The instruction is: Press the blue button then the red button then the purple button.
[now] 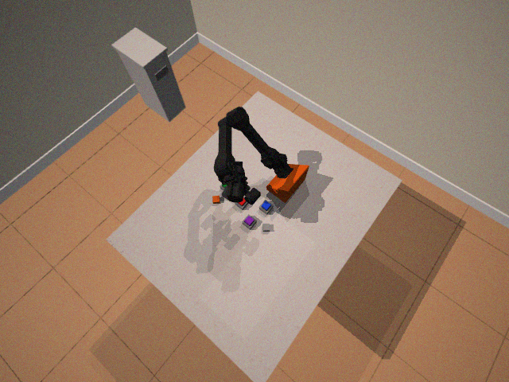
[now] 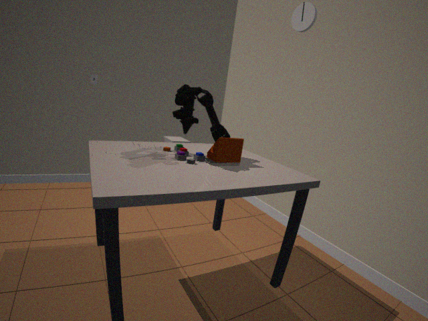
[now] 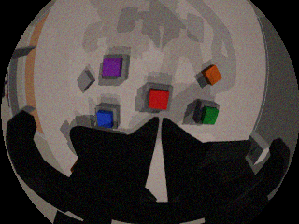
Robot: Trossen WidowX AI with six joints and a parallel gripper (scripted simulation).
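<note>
My gripper tip is 90 mm to the right of the purple button, 90 mm above it and 50 mm short of it. Round my gripper tip: blue button (100 mm to the left, 90 mm below, 60 mm behind); then green button (110 mm to the right, 90 mm below, 20 mm behind); then red button (90 mm below).
</note>
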